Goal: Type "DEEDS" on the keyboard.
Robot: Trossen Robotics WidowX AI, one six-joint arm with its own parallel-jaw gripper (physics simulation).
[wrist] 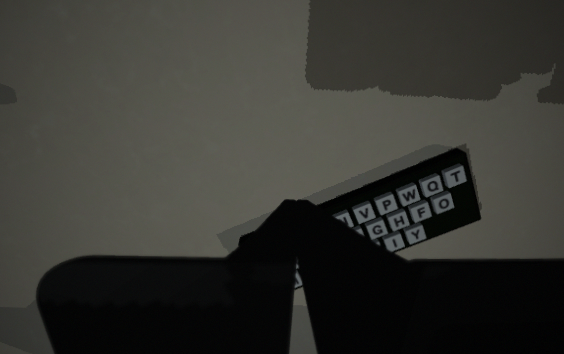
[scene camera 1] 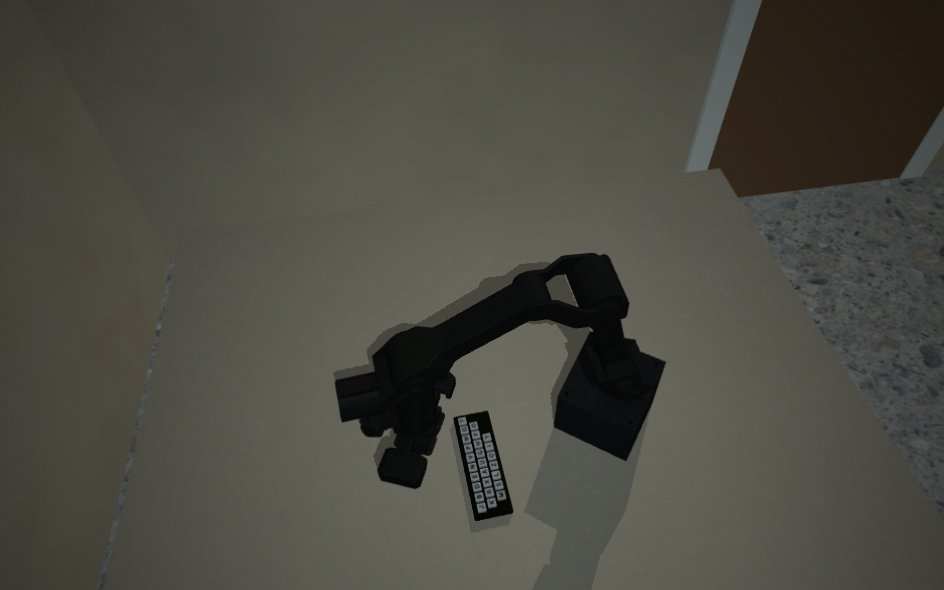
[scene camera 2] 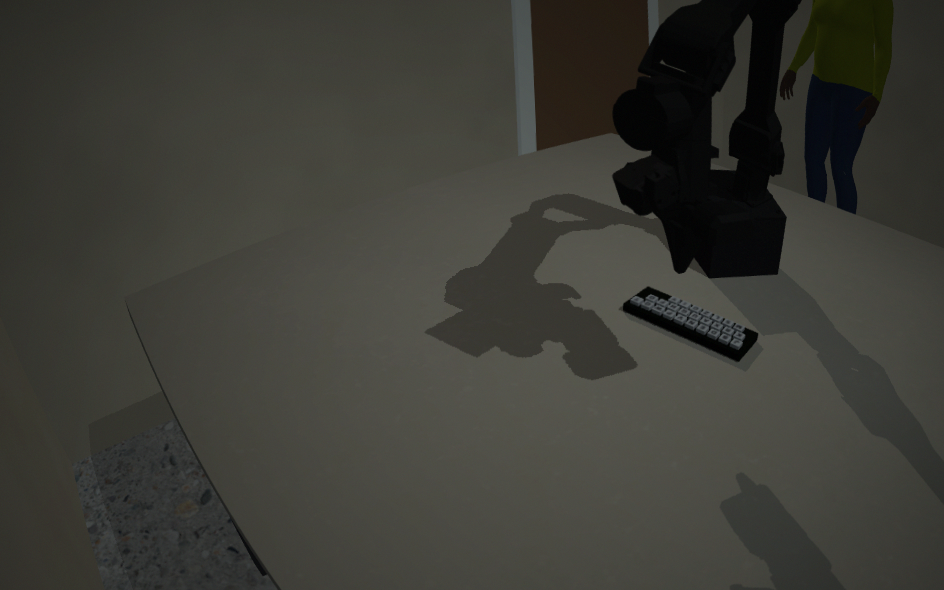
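Where they show: gripper, fingertip midpoint: (wrist: 294,211) (scene camera 1: 423,452) (scene camera 2: 679,272); arm's base, origin of the base link: (scene camera 1: 624,386) (scene camera 2: 749,193).
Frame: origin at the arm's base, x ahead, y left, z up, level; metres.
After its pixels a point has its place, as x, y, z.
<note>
A small black keyboard (scene camera 1: 482,466) {0.238, 0.099, -0.100} (scene camera 2: 689,322) {0.257, 0.098, -0.099} (wrist: 462,200) {0.251, 0.004, -0.105} with white letter keys lies flat on the table. My gripper (scene camera 2: 682,269) {0.329, 0.130, 0.007} (wrist: 294,211) {0.329, 0.130, 0.007} is shut and empty, pointing down, with its tips above the table and apart from the keyboard. In the wrist view the dark fingers cover the keyboard's left and middle part. The keys T, Q, W, P, V, O, F, H, G, I and Y are readable to the right of the fingers. The D, E and S keys are hidden there. In scene camera 1 the fingertips are hidden under the wrist.
The arm's base (scene camera 1: 609,403) {0.027, 0.031, -0.005} (scene camera 2: 744,240) stands on the table (scene camera 1: 278,313) {0.668, -0.249, -0.117} (scene camera 2: 382,417) {0.645, 0.025, -0.117}, close to the keyboard. The arm's shadow (scene camera 2: 515,299) {0.392, -0.107, -0.117} falls on the table top. A person (scene camera 2: 842,83) in a yellow-green top stands behind the table, right of a brown door (scene camera 1: 835,90) (scene camera 2: 584,69).
</note>
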